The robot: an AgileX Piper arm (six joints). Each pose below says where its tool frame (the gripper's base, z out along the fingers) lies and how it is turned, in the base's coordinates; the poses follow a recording.
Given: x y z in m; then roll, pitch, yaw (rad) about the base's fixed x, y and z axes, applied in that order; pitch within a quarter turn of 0, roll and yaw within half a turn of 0.
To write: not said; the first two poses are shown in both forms.
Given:
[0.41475 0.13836 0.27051 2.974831 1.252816 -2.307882]
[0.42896 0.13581 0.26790 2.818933 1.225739 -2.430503]
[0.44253 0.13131 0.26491 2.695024 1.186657 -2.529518]
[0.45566 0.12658 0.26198 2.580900 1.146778 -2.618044]
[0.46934 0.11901 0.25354 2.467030 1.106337 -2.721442]
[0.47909 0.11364 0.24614 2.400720 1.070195 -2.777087]
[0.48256 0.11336 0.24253 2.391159 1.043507 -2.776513]
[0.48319 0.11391 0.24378 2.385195 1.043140 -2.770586]
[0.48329 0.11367 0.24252 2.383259 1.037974 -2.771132]
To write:
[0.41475 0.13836 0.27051 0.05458 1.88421 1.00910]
[0.42896 0.13581 0.26790 0.11348 1.89737 1.05247]
[0.44253 0.13131 0.26491 0.17283 1.91560 1.08881]
[0.45566 0.12658 0.26198 0.23559 1.92669 1.12680]
[0.46934 0.11901 0.25354 0.30326 1.92819 1.14990]
[0.47909 0.11364 0.24614 0.35371 1.93280 1.17077]
[0.48256 0.11336 0.24253 0.37800 1.94769 1.18844]
[0.48319 0.11391 0.24378 0.38047 1.94573 1.20043]
[0.48329 0.11367 0.24252 0.38529 1.94849 1.20332]

